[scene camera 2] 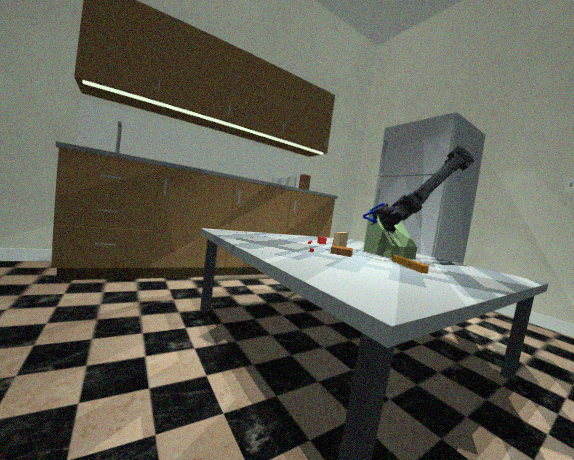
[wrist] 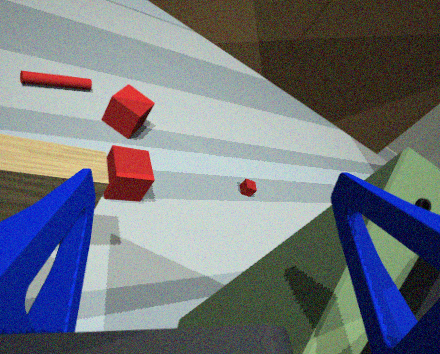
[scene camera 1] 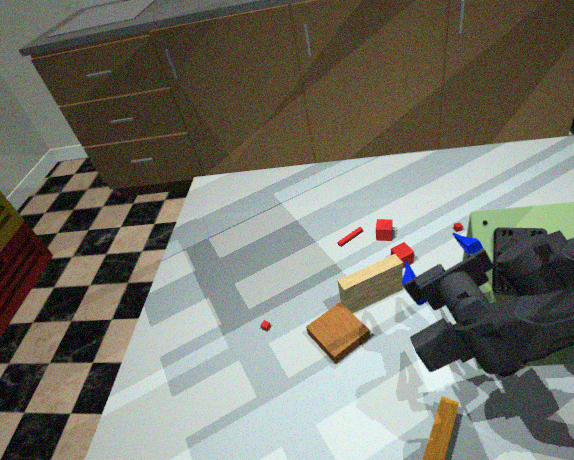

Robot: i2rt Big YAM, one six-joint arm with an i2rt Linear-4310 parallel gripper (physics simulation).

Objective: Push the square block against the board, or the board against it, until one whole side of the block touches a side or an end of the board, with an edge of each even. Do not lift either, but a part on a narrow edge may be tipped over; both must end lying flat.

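Places are measured from the arm's base along level axes (x back, y down, z right), in metres.
Where they show: gripper, fingertip midpoint: (scene camera 2: 367, 213) (wrist: 220, 183) (scene camera 1: 430, 249); arm's base, origin of the base link: (scene camera 2: 385, 222) (scene camera 1: 517, 261).
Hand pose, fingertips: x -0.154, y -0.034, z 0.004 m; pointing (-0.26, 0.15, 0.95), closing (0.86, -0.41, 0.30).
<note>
Each offset is from my fingertips to the top centre of the thing.
The square block {dz -0.050, dx -0.186, dy +0.186 m} (scene camera 1: 338, 331) (scene camera 2: 341, 251), orange-brown, lies flat on the table. The board {dz +0.051, dx -0.112, dy +0.119 m} (scene camera 1: 371, 287) (scene camera 2: 340, 239) (wrist: 47, 157), pale on top with a darker face, stands on a narrow long edge behind it. A corner of the block is close to the board's near left end, at an angle; whether they touch I cannot tell. The block does not show in the wrist view. My gripper (scene camera 1: 430, 249) (scene camera 2: 374, 211) (wrist: 220, 183) is open and empty, raised above the table past the board's right end; one finger hides part of the board in the wrist view.
A red cube {dz +0.164, dx -0.036, dy +0.176 m} (scene camera 1: 403, 254) (wrist: 131, 175) is close to the board's right end, another red cube {dz +0.257, dx -0.076, dy +0.176 m} (scene camera 1: 384, 230) (wrist: 128, 111) and a red rod {dz +0.251, dx -0.166, dy +0.202 m} (scene camera 1: 350, 236) (wrist: 56, 81) lie behind. Small red cubes {dz -0.032, dx -0.354, dy +0.200 m} (scene camera 1: 265, 325) {dz +0.270, dx +0.112, dy +0.200 m} (scene camera 1: 458, 227) lie left and right. An orange bar {dz -0.299, dx -0.016, dy +0.185 m} (scene camera 1: 442, 430) (scene camera 2: 410, 263) lies in front; a green base (scene camera 2: 372, 240) stands right.
</note>
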